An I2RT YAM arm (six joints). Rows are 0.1 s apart.
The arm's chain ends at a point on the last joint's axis. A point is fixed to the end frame.
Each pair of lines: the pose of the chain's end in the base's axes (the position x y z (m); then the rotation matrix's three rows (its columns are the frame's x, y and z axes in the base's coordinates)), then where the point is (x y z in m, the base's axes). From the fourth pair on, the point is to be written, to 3 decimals.
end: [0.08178, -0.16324, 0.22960], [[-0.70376, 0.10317, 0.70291], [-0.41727, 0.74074, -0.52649], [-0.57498, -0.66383, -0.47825]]
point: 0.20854 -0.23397 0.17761
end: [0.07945, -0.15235, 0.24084], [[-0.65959, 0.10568, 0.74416], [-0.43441, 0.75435, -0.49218], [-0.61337, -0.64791, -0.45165]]
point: 0.21112 -0.21744 0.19394
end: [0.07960, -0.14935, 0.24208], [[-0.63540, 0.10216, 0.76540], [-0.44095, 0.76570, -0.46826], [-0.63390, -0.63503, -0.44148]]
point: 0.21377 -0.21069 0.19727
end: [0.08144, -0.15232, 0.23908], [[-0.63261, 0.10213, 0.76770], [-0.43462, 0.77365, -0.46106], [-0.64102, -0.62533, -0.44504]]
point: 0.216 -0.213 0.194
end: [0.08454, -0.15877, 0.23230], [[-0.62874, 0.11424, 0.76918], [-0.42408, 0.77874, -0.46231], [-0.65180, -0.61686, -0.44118]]
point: 0.219 -0.220 0.188
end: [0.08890, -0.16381, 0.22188], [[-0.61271, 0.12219, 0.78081], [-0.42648, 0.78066, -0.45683], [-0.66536, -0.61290, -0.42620]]
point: 0.225 -0.224 0.180
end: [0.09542, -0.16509, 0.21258], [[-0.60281, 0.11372, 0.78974], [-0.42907, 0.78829, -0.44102], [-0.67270, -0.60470, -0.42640]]
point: 0.232 -0.223 0.171
